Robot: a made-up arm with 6 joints.
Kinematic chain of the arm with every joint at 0, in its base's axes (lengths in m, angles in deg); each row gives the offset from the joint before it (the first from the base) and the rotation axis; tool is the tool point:
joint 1: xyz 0 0 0.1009 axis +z
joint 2: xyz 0 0.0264 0 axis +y
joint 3: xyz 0 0 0.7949 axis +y
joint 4: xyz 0 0 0.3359 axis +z
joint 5: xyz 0 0 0 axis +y
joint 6: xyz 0 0 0.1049 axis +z
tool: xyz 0 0 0
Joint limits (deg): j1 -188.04..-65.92 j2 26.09..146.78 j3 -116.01..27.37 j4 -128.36..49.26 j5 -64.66..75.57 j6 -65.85..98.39
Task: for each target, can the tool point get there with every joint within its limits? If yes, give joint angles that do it. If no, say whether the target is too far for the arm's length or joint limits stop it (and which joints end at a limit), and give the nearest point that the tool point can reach.
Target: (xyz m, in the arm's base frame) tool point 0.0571 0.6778 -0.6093
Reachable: no: joint limits stop it (at a limit: joint 1, joint 2, joint 3, joint 5) | nearest point -0.4097 0.1205 -0.9294 | short by 0.794 m
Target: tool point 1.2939 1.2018 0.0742
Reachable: no: too far | nearest point 0.0903 0.0746 0.7764 | short by 1.792 m
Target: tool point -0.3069 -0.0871 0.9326
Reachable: yes | joints -168.21 50.55 -91.73 27.34 -4.54 78.72
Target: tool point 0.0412 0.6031 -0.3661
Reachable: no: joint limits stop it (at a limit: joint 1, joint 2, joint 3, joint 5) | nearest point -0.5573 0.1363 -0.2233 | short by 0.772 m
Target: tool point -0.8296 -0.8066 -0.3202
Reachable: yes | joints -136.52 113.27 -9.85 -66.74 7.12 -34.84
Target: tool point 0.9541 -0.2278 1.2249
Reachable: no: too far | nearest point 0.3358 -0.4542 1.1391 | short by 0.664 m
